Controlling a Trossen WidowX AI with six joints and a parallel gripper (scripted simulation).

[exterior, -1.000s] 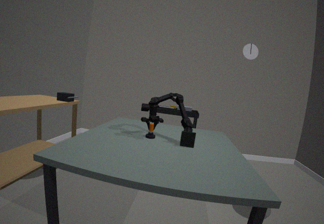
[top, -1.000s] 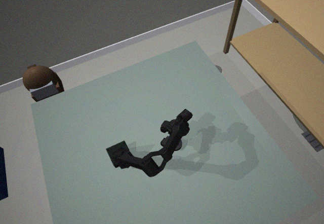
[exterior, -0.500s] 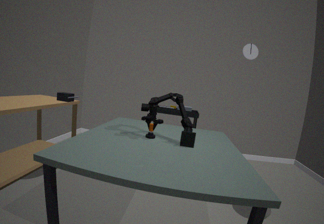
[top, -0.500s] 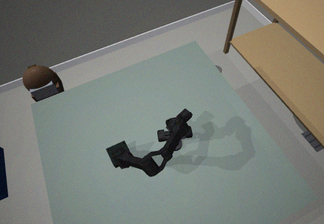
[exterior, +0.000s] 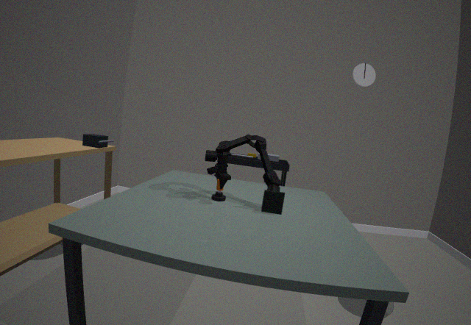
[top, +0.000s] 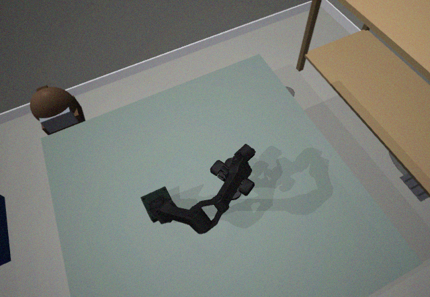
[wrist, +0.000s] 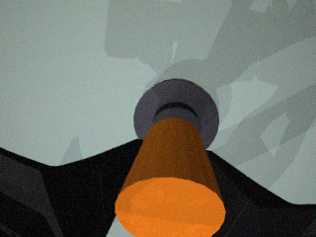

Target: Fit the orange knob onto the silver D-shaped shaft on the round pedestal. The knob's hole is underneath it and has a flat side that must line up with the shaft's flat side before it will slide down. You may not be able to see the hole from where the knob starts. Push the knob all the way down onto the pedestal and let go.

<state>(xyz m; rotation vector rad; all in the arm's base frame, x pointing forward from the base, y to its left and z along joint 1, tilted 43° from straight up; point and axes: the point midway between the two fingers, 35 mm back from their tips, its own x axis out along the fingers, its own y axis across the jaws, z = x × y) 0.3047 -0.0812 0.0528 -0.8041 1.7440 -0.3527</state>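
Right now my gripper tip is 4 cm above the dark round pedestal. From my gripper tip the other things lie so: orange knob 3 cm above.
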